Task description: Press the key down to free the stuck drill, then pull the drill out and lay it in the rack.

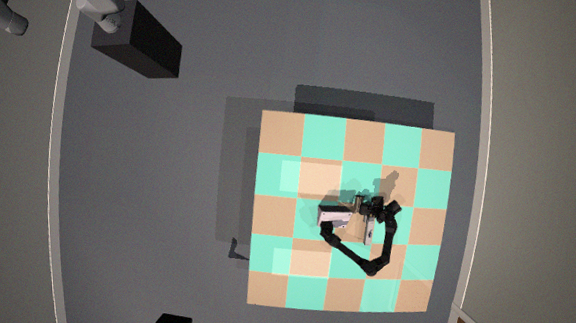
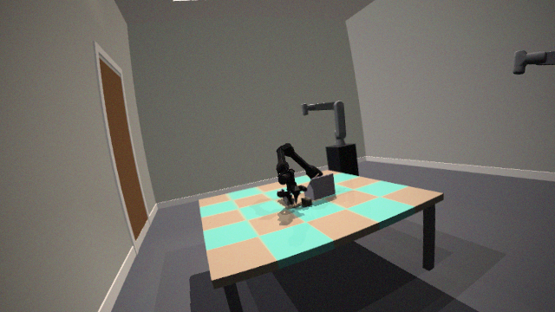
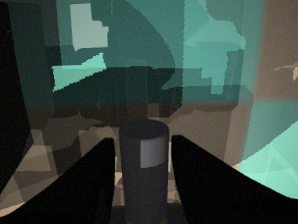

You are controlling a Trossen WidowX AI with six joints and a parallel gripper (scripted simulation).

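Now: the drill 4 cm to the right of my gripper tip and 3 cm above it. Also, from my gripper tip: light grey fixture: 14 cm to the right, 2 cm above; dark rack: 8 cm behind, 3 cm to the left; dark key piece: 16 cm to the right, 4 cm above.
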